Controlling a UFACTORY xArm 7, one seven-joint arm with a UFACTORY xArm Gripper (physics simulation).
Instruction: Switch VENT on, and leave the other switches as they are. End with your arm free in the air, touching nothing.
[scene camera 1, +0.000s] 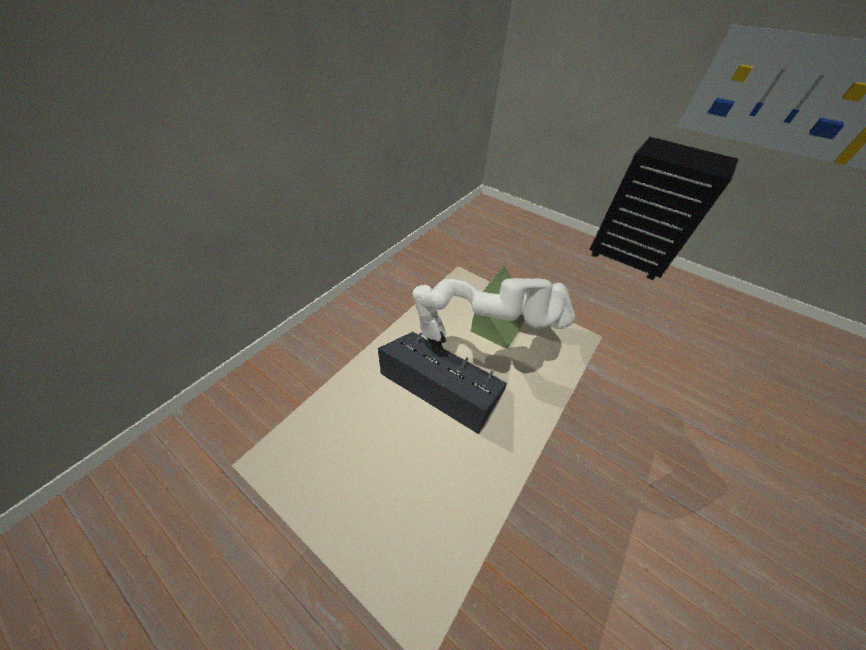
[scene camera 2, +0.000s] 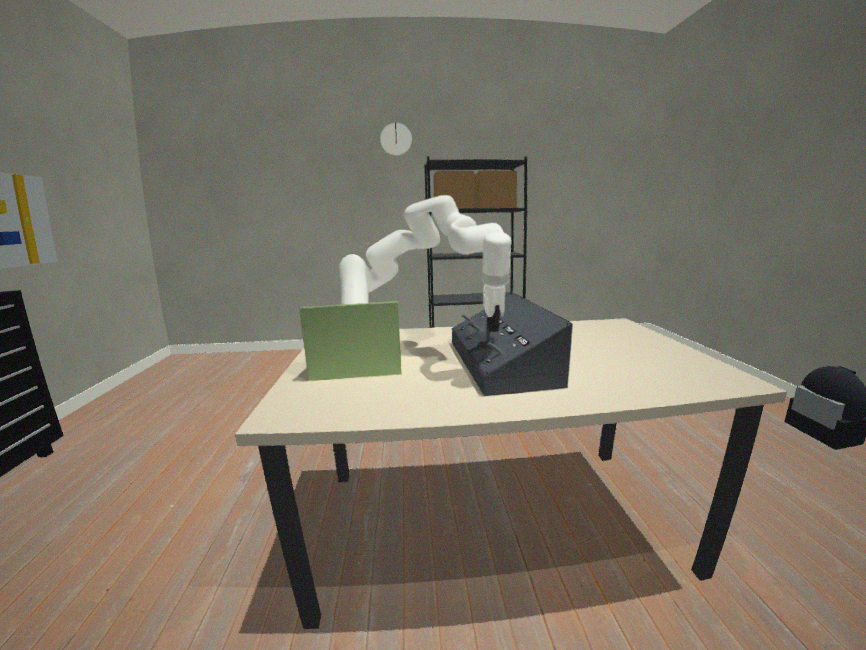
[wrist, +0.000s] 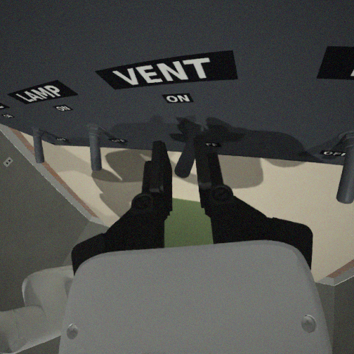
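On a dark switch box, the point (wrist: 267, 86) and the point (scene camera 1: 422, 352) are the same spot.
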